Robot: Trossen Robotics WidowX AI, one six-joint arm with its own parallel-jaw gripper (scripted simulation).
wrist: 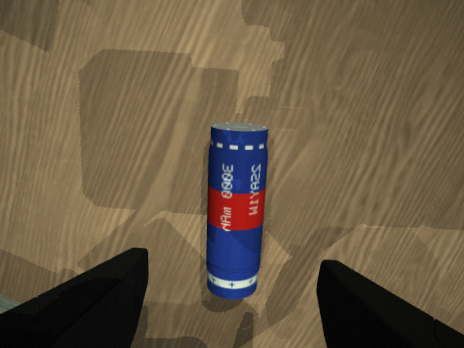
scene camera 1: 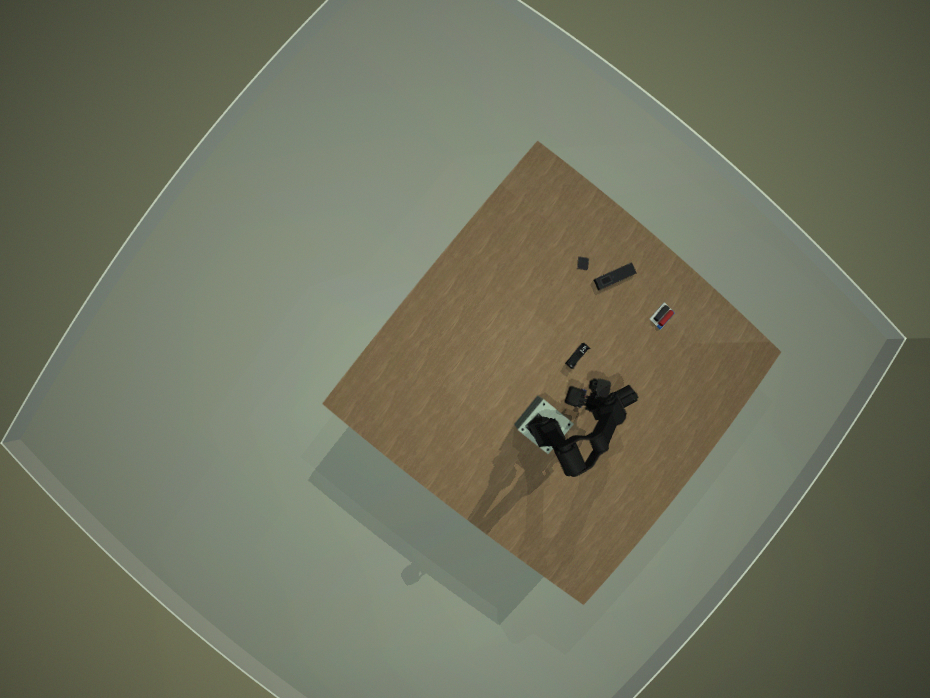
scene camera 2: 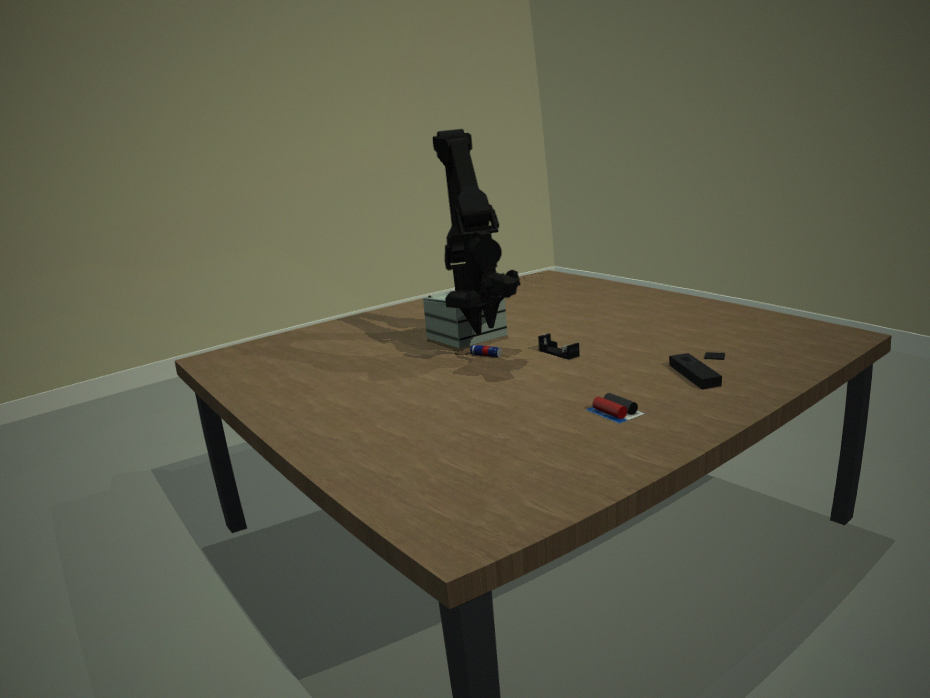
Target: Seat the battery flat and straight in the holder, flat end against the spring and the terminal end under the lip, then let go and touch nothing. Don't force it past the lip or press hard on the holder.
Observation:
I see my gripper, a battery and a small card.
My gripper also shows in the wrist view and in scene camera 1.

